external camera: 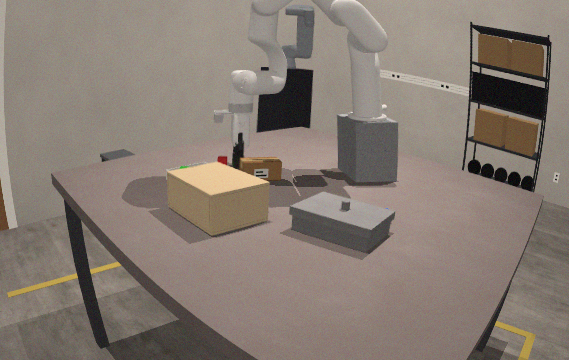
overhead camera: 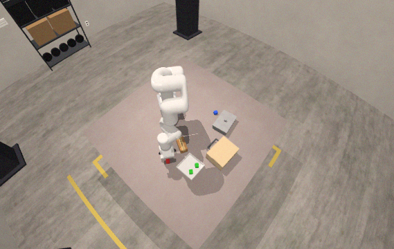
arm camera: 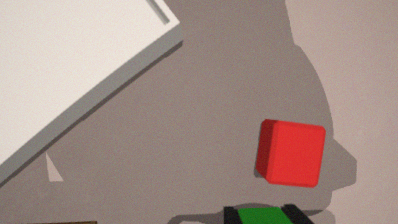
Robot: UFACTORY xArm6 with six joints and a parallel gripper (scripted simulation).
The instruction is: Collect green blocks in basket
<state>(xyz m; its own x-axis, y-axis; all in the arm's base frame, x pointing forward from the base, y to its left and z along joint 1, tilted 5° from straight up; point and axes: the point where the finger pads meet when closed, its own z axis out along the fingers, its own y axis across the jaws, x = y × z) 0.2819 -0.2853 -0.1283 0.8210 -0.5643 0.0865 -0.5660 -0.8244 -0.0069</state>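
The white basket is 18 cm ahead of my hand, 5 cm to the left of it and 1 cm below it. Round my hand: metal box: 14 cm ahead, 51 cm to the left; light wooden cabinet: 29 cm ahead, 27 cm to the left, 2 cm above; grey metal lid: 14 cm ahead, 51 cm to the left, 3 cm above.
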